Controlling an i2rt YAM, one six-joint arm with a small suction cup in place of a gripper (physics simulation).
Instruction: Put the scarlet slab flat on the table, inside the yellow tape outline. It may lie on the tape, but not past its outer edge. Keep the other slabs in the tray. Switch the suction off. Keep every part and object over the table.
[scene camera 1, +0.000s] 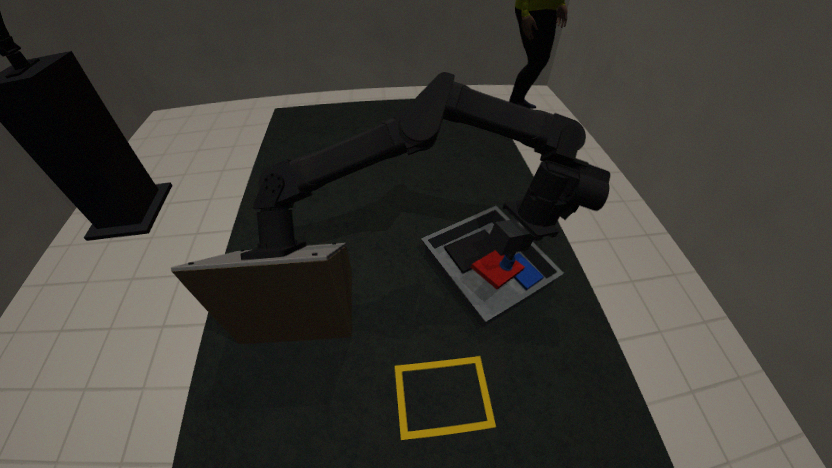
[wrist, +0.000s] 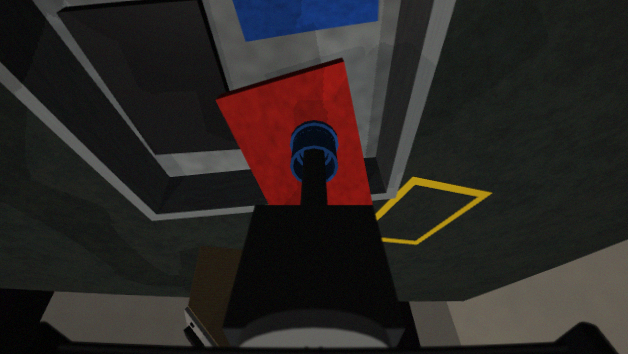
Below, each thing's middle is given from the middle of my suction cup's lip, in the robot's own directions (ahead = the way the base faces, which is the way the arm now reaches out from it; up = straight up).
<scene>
My suction cup is now 20 mm past the scarlet slab (scene camera 1: 487, 267) and 10 mm above it. Round my suction cup: yellow tape outline (wrist: 481, 194): 180 mm behind, 220 mm to the right, 80 mm below; grey tray (scene camera 1: 486, 304): 10 mm behind, 50 mm to the left, 60 mm below; black slab (scene camera 1: 464, 252): 30 mm behind, 100 mm to the left, 70 mm below.
</scene>
